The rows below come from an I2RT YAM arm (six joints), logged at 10 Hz.
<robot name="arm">
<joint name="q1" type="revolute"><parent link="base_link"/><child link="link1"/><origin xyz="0 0 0.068" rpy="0 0 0"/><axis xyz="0 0 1"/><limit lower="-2.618" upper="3.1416"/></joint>
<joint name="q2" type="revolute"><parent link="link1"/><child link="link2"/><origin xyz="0.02 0.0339 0.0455" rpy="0 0 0"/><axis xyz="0 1 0"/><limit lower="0" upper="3.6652"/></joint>
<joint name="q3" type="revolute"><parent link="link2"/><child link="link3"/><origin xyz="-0.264 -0.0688 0" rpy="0 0 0"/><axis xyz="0 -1 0"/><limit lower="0" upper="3.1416"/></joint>
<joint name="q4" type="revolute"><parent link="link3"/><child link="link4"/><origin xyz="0.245 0.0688 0.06" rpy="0 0 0"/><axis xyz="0 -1 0"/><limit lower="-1.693" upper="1.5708"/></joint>
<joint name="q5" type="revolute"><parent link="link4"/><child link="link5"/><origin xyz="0.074 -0.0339 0.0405" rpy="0 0 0"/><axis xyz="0 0 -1"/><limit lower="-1.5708" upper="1.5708"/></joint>
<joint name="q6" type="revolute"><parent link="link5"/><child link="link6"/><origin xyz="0.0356 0 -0.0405" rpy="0 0 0"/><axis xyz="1 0 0"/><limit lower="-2.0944" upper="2.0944"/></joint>
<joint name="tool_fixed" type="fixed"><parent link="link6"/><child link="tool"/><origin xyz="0 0 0" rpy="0 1.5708 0"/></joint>
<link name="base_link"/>
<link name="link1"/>
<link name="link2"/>
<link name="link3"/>
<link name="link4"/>
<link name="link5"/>
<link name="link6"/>
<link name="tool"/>
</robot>
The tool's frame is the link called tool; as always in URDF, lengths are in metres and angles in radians.
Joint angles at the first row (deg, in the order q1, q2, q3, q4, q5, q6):
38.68 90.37 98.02 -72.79 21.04 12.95
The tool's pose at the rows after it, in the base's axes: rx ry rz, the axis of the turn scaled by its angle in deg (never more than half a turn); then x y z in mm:
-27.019 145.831 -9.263 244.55 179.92 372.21
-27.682 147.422 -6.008 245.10 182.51 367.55
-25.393 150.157 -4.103 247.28 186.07 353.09
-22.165 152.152 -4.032 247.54 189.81 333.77
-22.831 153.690 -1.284 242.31 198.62 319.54
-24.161 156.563 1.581 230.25 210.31 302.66
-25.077 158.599 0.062 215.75 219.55 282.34
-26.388 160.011 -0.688 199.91 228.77 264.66
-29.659 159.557 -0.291 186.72 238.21 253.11
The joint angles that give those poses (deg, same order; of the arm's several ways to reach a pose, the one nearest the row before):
38.68 90.46 98.00 -72.03 20.32 13.04
38.67 90.70 97.32 -71.55 17.45 13.50
38.74 91.24 94.81 -70.28 15.68 16.30
39.24 91.40 90.72 -67.83 15.64 19.68
40.88 91.39 87.61 -65.54 13.69 21.47
43.68 91.40 84.12 -64.14 11.22 24.29
46.85 91.40 79.85 -62.87 11.75 27.27
50.24 91.40 76.07 -61.32 11.92 30.11
53.32 91.39 73.47 -59.02 12.08 30.87

